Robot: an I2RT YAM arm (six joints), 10 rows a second.
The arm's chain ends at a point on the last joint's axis. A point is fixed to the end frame.
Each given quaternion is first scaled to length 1.
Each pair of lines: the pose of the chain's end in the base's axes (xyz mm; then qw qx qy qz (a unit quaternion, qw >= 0)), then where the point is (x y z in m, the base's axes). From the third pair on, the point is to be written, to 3 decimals.
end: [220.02 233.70 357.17 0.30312 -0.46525 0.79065 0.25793]
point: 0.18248 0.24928 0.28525
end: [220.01 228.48 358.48 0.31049 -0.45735 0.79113 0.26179]
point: 0.18297 0.24585 0.28671
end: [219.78 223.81 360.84 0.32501 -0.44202 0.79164 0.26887]
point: 0.184 0.245 0.289
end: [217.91 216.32 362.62 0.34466 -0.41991 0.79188 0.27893]
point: 0.184 0.242 0.292
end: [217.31 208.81 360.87 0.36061 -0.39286 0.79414 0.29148]
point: 0.184 0.239 0.292
